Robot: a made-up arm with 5 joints. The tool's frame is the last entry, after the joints.
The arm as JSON. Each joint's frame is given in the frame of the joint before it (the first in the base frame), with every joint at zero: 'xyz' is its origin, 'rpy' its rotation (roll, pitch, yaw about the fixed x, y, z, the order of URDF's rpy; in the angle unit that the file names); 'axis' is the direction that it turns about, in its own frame. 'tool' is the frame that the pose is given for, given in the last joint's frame.
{
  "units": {
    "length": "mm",
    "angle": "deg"
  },
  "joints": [
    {
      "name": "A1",
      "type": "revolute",
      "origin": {
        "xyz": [
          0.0,
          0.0,
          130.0
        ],
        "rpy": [
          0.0,
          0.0,
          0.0
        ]
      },
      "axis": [
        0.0,
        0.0,
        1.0
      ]
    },
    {
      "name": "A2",
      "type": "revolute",
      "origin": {
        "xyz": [
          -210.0,
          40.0,
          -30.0
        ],
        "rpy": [
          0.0,
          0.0,
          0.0
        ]
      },
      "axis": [
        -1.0,
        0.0,
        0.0
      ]
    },
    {
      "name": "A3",
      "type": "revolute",
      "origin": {
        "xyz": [
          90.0,
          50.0,
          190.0
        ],
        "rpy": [
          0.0,
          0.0,
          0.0
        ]
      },
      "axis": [
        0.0,
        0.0,
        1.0
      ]
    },
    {
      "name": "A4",
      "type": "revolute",
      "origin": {
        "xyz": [
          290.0,
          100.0,
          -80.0
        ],
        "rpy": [
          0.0,
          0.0,
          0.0
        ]
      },
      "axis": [
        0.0,
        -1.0,
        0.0
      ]
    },
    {
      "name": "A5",
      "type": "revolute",
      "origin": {
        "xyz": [
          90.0,
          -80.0,
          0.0
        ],
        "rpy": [
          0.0,
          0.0,
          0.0
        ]
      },
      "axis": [
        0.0,
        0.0,
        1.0
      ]
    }
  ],
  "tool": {
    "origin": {
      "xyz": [
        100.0,
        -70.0,
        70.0
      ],
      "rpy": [
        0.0,
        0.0,
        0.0
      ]
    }
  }
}
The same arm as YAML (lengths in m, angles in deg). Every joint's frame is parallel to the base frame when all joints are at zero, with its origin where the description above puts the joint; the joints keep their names.
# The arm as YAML. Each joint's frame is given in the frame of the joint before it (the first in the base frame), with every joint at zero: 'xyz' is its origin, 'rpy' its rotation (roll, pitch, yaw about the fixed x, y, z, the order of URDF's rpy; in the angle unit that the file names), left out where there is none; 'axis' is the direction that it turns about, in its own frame. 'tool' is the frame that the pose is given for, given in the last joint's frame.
units:
  length: m
  angle: deg
joints:
  - name: A1
    type: revolute
    origin:
      xyz: [0.0, 0.0, 0.13]
    axis: [0.0, 0.0, 1.0]
  - name: A2
    type: revolute
    origin:
      xyz: [-0.21, 0.04, -0.03]
    axis: [-1.0, 0.0, 0.0]
  - name: A3
    type: revolute
    origin:
      xyz: [0.09, 0.05, 0.19]
    axis: [0.0, 0.0, 1.0]
  - name: A4
    type: revolute
    origin:
      xyz: [0.29, 0.1, -0.08]
    axis: [0.0, -1.0, 0.0]
  - name: A5
    type: revolute
    origin:
      xyz: [0.09, -0.08, 0.0]
    axis: [0.0, 0.0, 1.0]
tool:
  origin:
    xyz: [0.1, -0.07, 0.07]

